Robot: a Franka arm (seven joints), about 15 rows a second.
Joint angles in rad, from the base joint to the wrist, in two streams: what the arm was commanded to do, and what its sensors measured. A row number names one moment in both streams.
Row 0, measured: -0.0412 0.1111 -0.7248 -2.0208 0.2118 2.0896 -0.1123
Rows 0 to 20, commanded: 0.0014 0.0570 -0.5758 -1.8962 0.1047 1.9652 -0.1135; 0.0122 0.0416 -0.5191 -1.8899 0.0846 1.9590 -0.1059; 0.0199 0.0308 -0.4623 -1.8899 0.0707 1.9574 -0.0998; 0.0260 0.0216 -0.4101 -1.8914 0.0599 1.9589 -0.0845; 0.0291 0.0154 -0.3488 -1.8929 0.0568 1.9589 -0.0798; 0.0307 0.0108 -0.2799 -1.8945 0.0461 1.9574 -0.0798; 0.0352 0.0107 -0.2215 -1.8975 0.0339 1.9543 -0.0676; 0.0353 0.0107 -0.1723 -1.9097 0.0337 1.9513 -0.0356; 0.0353 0.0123 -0.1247 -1.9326 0.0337 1.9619 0.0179; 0.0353 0.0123 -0.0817 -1.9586 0.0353 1.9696 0.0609; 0.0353 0.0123 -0.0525 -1.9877 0.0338 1.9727 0.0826; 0.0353 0.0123 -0.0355 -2.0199 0.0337 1.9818 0.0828; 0.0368 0.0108 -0.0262 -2.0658 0.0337 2.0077 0.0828; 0.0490 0.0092 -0.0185 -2.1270 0.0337 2.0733 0.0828; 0.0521 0.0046 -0.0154 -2.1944 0.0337 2.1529 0.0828; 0.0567 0.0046 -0.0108 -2.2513 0.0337 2.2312 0.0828; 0.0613 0.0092 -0.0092 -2.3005 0.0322 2.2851 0.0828; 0.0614 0.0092 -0.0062 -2.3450 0.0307 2.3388 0.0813; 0.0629 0.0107 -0.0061 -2.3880 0.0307 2.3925 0.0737; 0.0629 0.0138 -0.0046 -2.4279 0.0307 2.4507 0.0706; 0.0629 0.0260 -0.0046 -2.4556 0.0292 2.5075 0.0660
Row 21, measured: 0.0599 0.0480 -0.0057 -2.3522 0.0447 2.3754 0.0735
